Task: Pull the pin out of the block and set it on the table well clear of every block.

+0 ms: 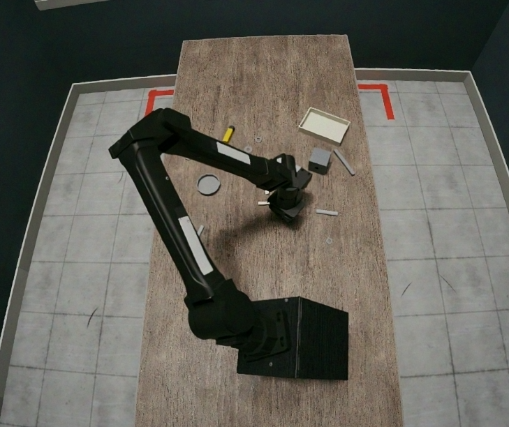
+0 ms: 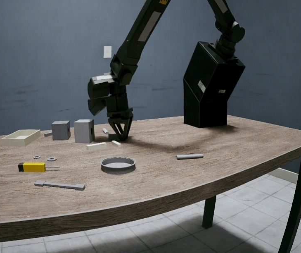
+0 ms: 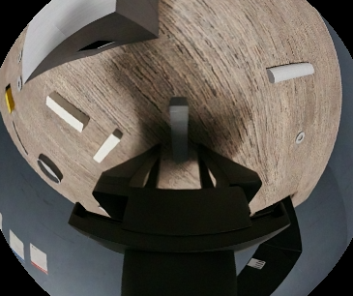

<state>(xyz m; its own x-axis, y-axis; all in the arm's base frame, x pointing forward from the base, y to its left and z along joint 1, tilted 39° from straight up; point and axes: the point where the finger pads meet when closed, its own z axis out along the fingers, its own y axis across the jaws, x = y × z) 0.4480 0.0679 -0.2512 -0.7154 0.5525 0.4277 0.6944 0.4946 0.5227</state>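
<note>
My hand is 20 mm short of the grey pin and 20 mm to the left of it. The rest, counted from my hand: grey ring dish (160 mm ahead, 240 mm to the left); then darker grey block (170 mm ahead, 150 mm to the right, 20 mm above); then light grey block (110 mm ahead, 50 mm to the right, 30 mm above).
</note>
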